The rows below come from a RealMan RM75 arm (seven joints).
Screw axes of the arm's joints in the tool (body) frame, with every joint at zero. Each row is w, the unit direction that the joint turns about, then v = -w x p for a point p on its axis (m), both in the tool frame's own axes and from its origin. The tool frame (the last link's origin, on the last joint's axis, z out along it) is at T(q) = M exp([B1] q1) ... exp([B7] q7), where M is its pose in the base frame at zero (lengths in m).
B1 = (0, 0, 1, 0, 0, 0)
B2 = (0, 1, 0, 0.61, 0, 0)
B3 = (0, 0, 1, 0, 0, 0)
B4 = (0, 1, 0, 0.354, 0, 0)
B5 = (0, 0, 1, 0, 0, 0)
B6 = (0, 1, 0, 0.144, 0, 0)
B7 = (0, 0, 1, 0, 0, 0)
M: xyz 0 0 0.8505 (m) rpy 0 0 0 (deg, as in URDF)
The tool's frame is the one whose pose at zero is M.
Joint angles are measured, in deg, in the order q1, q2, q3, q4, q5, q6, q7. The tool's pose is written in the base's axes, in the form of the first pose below.
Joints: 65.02 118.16 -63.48 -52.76 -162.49 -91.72 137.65
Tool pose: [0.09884 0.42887 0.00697 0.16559 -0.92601 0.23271 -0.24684]
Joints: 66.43 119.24 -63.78 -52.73 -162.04 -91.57 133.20
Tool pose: [0.08548 0.42682 -0.00222 0.14888 -0.94001 0.18166 -0.24743]
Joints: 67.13 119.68 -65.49 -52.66 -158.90 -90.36 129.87
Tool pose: [0.07215 0.42481 -0.01238 0.13271 -0.95355 0.13637 -0.23352]
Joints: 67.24 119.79 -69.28 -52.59 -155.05 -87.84 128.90
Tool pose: [0.06099 0.42297 -0.02426 0.12666 -0.96177 0.10220 -0.22024]
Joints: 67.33 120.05 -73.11 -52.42 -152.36 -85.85 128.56
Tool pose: [0.05345 0.41922 -0.03627 0.12020 -0.96585 0.07527 -0.21684]
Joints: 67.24 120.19 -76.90 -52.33 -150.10 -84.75 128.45
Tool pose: [0.04964 0.41369 -0.04675 0.11007 -0.96772 0.05407 -0.22020]
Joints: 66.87 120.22 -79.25 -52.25 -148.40 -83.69 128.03
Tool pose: [0.04905 0.41036 -0.05337 0.10362 -0.96930 0.04084 -0.21919]
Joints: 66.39 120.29 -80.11 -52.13 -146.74 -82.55 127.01
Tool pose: [0.04870 0.40873 -0.05767 0.09842 -0.97239 0.03220 -0.20911]
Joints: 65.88 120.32 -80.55 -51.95 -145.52 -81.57 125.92
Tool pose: [0.04970 0.40801 -0.06045 0.09499 -0.97472 0.02590 -0.20058]
